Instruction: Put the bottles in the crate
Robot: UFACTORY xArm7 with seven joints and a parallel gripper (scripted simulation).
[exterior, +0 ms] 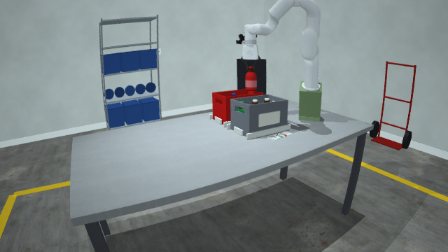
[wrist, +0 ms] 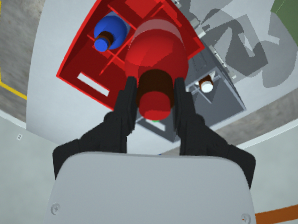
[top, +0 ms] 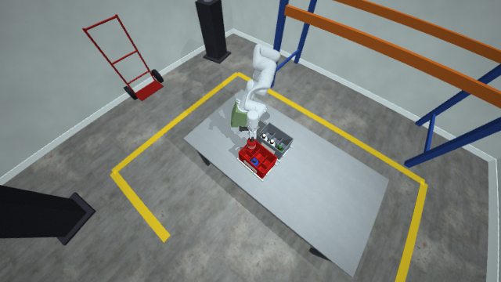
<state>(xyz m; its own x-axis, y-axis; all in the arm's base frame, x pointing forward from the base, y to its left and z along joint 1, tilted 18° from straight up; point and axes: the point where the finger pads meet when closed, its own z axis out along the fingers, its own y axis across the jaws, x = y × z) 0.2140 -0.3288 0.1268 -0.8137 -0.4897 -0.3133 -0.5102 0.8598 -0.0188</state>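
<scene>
My hand is 70 mm above the red bottle. From my hand the other things lie so: red crate (80 mm ahead, 40 mm to the right, 250 mm below); then blue-capped bottle (80 mm ahead, 80 mm to the right, 250 mm below); then white-label bottle (40 mm ahead, 170 mm to the left, 250 mm below).
</scene>
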